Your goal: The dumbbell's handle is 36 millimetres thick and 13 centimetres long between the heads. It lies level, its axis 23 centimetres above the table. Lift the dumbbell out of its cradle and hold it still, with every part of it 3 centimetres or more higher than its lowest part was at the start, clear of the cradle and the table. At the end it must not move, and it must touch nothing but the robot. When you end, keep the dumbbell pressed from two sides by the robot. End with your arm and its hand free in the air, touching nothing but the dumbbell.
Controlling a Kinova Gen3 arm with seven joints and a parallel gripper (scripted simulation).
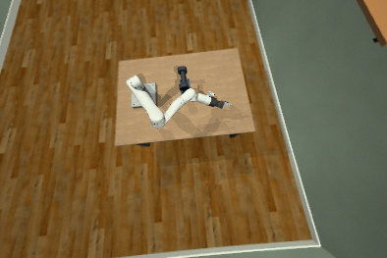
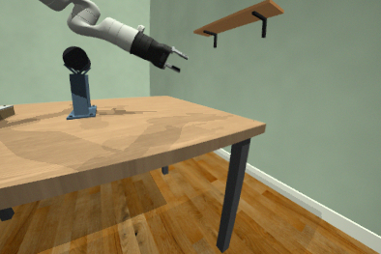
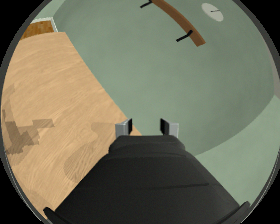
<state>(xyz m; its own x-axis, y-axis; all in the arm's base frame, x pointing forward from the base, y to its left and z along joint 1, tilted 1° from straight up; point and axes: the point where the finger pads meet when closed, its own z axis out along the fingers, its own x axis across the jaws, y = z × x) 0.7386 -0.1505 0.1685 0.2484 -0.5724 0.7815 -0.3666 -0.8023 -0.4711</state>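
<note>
My hand is 37 cm past the dumbbell, 24 cm to the right of it and 2 cm below it. Also, from my hand: blue cradle (37 cm behind, 24 cm to the left, 12 cm below).
</note>
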